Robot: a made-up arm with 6 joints. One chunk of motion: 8 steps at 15 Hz.
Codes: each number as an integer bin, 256 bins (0 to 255) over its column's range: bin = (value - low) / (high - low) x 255, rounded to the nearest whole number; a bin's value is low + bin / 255 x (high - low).
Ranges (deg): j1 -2..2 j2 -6..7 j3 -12..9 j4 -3..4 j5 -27..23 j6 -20..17
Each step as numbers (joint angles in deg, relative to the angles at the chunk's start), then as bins.
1 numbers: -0.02 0.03 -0.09 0.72 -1.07 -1.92
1 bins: 126 118 145 136 132 125
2 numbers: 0.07 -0.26 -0.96 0.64 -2.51 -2.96
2 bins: 132 113 134 133 125 117
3 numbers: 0.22 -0.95 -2.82 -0.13 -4.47 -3.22
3 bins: 142 99 111 105 115 116
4 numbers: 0.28 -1.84 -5.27 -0.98 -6.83 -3.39
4 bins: 145 82 82 74 103 114
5 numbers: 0.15 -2.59 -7.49 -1.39 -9.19 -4.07
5 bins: 137 67 55 59 91 110
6 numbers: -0.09 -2.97 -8.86 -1.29 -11.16 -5.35
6 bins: 122 59 38 62 81 101
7 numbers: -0.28 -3.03 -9.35 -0.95 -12.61 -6.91
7 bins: 110 58 32 75 73 90
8 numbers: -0.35 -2.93 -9.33 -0.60 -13.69 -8.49
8 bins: 105 60 32 87 68 79
